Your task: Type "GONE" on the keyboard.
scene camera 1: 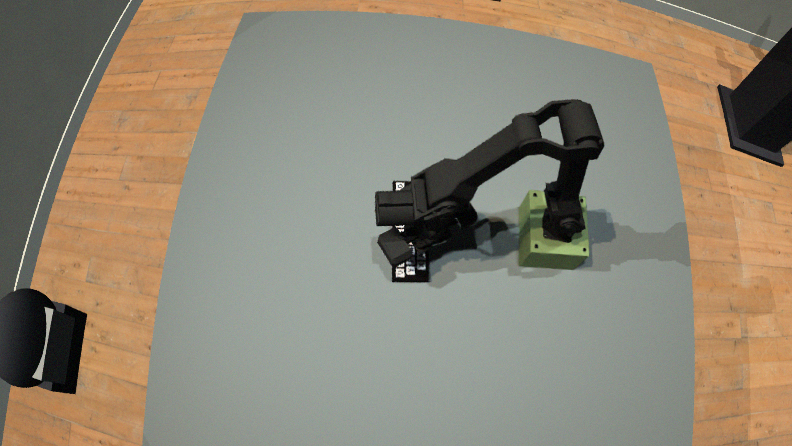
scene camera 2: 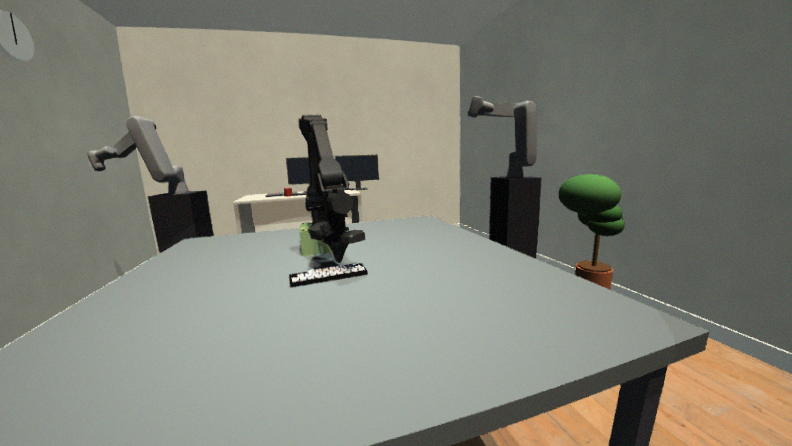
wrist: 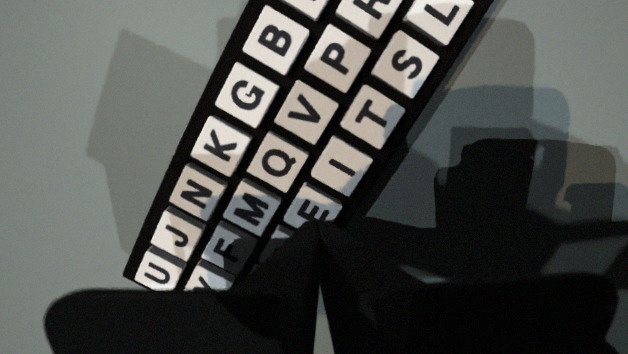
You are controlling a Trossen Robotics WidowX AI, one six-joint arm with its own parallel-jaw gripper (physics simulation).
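Places are measured from the arm's base along level axes (x ahead, y left, z up), in metres.
Where they show: gripper, between the fingertips: [scene camera 1: 422,244] [scene camera 2: 339,262] [wrist: 317,233]; arm's base, origin of its link: [scene camera 1: 557,225].
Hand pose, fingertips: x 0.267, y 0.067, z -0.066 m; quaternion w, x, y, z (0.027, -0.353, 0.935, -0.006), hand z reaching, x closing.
Observation:
Things, the pixels of their top centre, and the offset from my fingertips. Level surfaces: height alone.
- black keyboard, centre of its top: [wrist: 313,99] [scene camera 1: 410,228] [scene camera 2: 328,270] dz -0.012, dx +0.030, dy -0.032 m
- grey table, height of its surface: dz -0.030 m
- G key, centre of its top: [wrist: 246,95] dz -0.012, dx +0.048, dy -0.018 m
- N key, centre of its top: [wrist: 196,194] dz -0.012, dx +0.041, dy +0.022 m
- E key, centre of its top: [wrist: 312,214] dz -0.012, dx +0.003, dy -0.001 m
The black keyboard [scene camera 1: 423,277] [scene camera 2: 328,274] [wrist: 287,85] with white letter keys lies on the grey table [scene camera 1: 304,332] [scene camera 2: 387,360]. In the wrist view it runs diagonally; the G key [wrist: 247,95], the N key [wrist: 197,192] and the E key [wrist: 312,205] show. The O key does not show in the wrist view. My gripper [scene camera 2: 339,259] [wrist: 317,233] is shut and empty, pointing down. Its tips overlap the E key's lower corner in the wrist view, and hide most of the key beside E. Any contact cannot be told. In scene camera 1 my arm hides the keyboard's middle.
My arm's base stands on a green block [scene camera 1: 554,257] [scene camera 2: 304,241] behind the keyboard. Beyond the table are a white desk with monitors, two grey arms on black pedestals, and a potted plant [scene camera 2: 590,193].

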